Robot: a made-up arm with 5 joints.
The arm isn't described. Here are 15 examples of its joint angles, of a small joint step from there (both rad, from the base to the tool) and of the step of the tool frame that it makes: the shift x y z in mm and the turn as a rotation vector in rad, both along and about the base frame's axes.
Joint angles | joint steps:
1: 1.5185 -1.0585 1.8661 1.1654 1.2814 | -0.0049 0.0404 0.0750 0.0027 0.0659
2: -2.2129 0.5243 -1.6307 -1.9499 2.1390 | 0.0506 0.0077 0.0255 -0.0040 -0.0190
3: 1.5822 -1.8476 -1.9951 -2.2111 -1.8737 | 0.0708 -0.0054 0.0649 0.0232 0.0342
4: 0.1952 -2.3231 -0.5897 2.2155 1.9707 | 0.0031 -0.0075 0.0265 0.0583 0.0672
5: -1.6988 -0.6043 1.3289 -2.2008 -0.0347 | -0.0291 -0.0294 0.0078 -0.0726 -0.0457
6: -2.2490 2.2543 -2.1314 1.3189 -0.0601 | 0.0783 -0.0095 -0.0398 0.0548 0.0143
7: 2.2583 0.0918 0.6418 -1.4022 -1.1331 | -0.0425 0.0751 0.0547 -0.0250 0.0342
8: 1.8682 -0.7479 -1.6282 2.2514 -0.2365 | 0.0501 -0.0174 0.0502 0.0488 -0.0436
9: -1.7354 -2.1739 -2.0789 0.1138 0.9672 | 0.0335 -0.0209 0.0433 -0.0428 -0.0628
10: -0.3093 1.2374 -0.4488 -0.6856 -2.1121 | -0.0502 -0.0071 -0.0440 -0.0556 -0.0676
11: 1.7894 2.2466 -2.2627 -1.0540 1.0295 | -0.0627 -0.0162 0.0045 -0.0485 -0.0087
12: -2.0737 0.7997 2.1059 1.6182 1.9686 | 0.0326 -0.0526 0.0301 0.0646 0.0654
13: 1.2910 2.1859 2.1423 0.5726 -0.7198 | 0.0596 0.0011 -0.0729 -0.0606 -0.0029
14: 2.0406 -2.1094 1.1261 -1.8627 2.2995 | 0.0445 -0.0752 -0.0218 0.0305 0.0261
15: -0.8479 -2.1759 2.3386 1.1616 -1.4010 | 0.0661 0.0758 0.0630 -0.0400 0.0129
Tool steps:
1: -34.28 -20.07 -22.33 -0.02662 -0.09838 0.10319
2: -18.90 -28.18 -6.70 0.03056 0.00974 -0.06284
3: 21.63 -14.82 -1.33 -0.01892 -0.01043 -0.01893
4: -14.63 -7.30 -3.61 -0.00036 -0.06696 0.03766
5: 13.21 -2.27 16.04 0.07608 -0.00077 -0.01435
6: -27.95 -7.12 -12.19 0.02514 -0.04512 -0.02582
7: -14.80 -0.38 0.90 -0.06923 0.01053 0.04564
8: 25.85 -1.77 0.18 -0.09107 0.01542 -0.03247
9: 0.32 -3.67 -14.19 -0.01806 0.00158 -0.06945
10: -3.01 -42.88 -2.09 -0.08723 0.01721 0.13522
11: -26.00 8.87 -1.43 -0.03402 -0.00246 0.03620
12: -3.09 21.41 12.00 0.08514 0.01027 0.01383
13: 16.19 -2.82 -1.95 0.00728 -0.02983 0.03248
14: 23.50 5.03 10.63 0.05437 0.06654 -0.08968
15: -9.32 29.06 4.36 0.06247 0.09586 0.00213
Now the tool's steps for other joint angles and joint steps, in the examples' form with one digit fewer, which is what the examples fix.
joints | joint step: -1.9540 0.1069 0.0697 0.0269 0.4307 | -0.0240 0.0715 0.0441 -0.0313 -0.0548
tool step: 23.4 6.6 -11.6 -0.0256 0.0330 0.0233
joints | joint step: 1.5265 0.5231 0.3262 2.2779 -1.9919 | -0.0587 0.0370 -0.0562 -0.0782 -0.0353
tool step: -24.7 -12.5 2.0 0.0241 0.0478 0.0794
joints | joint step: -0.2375 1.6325 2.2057 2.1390 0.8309 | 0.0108 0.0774 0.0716 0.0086 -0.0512
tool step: -13.4 26.8 -5.5 0.0304 0.0379 -0.1076
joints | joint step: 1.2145 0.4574 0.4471 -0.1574 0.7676 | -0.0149 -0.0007 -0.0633 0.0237 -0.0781
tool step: -5.7 -31.6 5.1 0.1273 0.0211 0.0762
